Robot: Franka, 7 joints.
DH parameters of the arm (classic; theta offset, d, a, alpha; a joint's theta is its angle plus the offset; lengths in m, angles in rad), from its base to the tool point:
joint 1: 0 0.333 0 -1.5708
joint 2: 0 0 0 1.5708
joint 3: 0 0.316 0.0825 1.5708
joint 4: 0 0 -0.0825 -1.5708
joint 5: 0 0.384 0 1.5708
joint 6: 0 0 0.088 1.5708
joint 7: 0 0.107 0 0
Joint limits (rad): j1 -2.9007..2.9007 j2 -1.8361..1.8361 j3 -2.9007..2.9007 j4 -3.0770..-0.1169 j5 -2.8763..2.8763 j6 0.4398..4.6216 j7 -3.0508..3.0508
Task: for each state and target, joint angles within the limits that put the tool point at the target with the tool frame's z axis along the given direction. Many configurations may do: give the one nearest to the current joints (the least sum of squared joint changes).
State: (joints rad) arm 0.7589 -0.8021 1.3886 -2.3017 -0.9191 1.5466 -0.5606
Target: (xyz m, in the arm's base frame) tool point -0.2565 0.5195 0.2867 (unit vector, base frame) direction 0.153 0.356 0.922
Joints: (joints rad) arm 0.1586 -1.4966 1.8500 -2.0295 -1.4712 1.6835 -0.5606
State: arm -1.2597 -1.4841 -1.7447 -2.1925 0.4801 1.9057 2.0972
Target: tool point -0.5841 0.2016 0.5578 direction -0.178 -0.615 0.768
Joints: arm -1.4614 -1.5807 -1.2256 -1.7967 0.9282 2.2263 2.0972
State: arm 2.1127 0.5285 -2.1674 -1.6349 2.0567 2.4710 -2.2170
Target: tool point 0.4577 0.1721 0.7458 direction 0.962 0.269 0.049
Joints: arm 2.0942 0.7990 -2.1333 -1.8646 1.9407 2.7682 -2.2170
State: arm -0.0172 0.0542 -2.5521 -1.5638 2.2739 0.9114 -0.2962
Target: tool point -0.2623 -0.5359 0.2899 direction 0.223 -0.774 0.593
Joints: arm 0.4226 -0.5418 -2.5570 -2.1300 2.2441 1.4959 -0.2962
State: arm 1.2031 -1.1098 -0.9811 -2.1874 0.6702 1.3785 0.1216
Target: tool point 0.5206 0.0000 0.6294 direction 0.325 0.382 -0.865
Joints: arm 1.0794 -0.4190 -0.9277 -1.9147 0.0147 2.0577 0.1216
